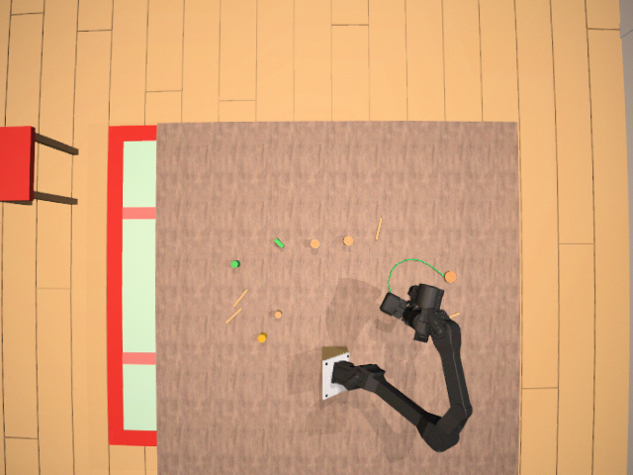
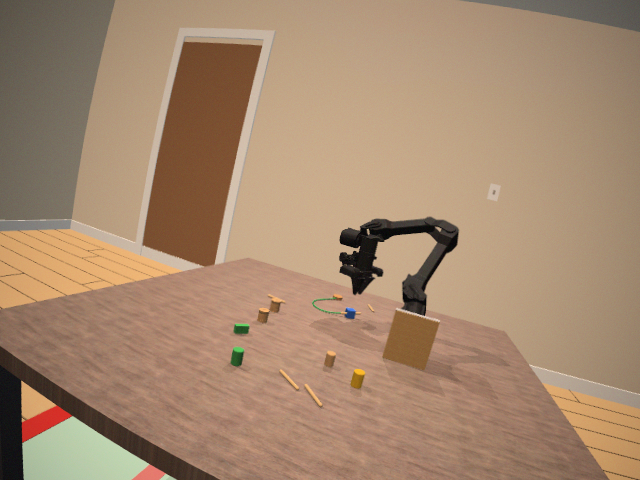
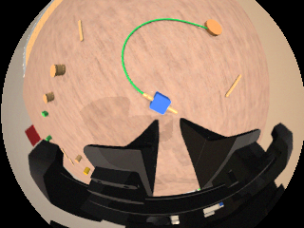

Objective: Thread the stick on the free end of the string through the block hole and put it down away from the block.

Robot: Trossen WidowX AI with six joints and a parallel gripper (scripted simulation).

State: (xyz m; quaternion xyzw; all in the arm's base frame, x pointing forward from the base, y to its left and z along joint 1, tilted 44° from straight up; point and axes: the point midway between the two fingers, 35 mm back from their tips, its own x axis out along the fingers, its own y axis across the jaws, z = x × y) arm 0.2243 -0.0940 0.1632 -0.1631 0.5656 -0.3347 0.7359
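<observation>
The blue block is 7 cm below my gripper tip and 1 cm to the left of it. The rest, counted from my gripper tip: yellow peg (45 cm to the left, 18 cm behind, 7 cm below); then round wooden button (16 cm to the right, 12 cm ahead, 8 cm below); then thin wooden stick (7 cm below, 1 cm to the left, 1 cm ahead).
</observation>
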